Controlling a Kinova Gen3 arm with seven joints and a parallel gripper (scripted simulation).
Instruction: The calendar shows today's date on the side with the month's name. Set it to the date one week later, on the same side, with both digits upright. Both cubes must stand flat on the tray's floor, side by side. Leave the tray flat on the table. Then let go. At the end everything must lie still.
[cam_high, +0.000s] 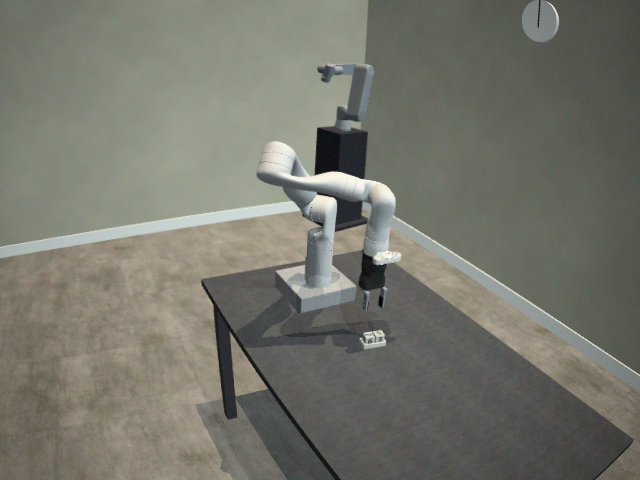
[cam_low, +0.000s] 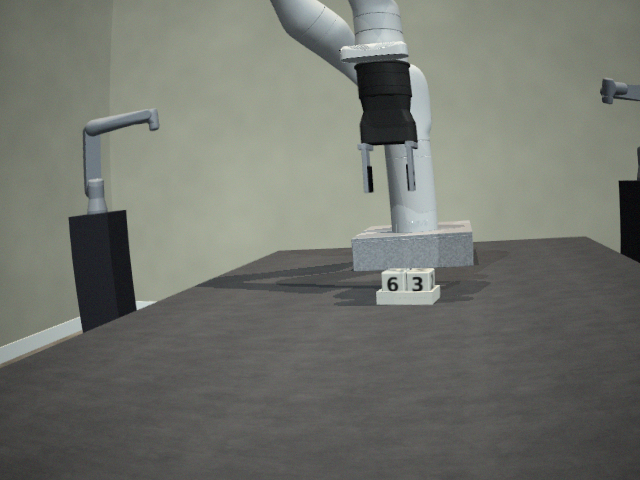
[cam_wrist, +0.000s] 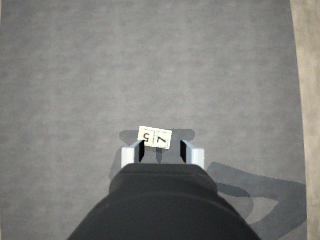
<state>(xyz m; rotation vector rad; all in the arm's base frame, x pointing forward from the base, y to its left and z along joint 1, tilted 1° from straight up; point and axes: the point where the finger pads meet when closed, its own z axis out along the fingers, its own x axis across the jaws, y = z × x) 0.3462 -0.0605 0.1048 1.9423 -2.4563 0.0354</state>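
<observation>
The white tray lies 15 cm below my hand and 2 cm to the left of it.
</observation>
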